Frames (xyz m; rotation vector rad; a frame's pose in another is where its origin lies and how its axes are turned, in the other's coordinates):
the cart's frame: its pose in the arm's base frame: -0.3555 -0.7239 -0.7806 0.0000 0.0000 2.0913
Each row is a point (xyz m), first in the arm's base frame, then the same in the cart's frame.
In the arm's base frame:
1: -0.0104 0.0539 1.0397
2: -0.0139 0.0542 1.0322
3: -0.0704 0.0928 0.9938
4: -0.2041 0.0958 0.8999
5: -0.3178 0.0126 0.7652
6: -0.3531 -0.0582 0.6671
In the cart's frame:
1: 0.5032 -0.6862 1.8203
2: 0.5052 -0.6833 1.8128
3: 0.5668 -0.6535 1.7744
4: 0.6359 -0.5390 1.6805
5: 0.6202 -0.3990 1.5458
6: 0.5763 -0.3331 1.4477

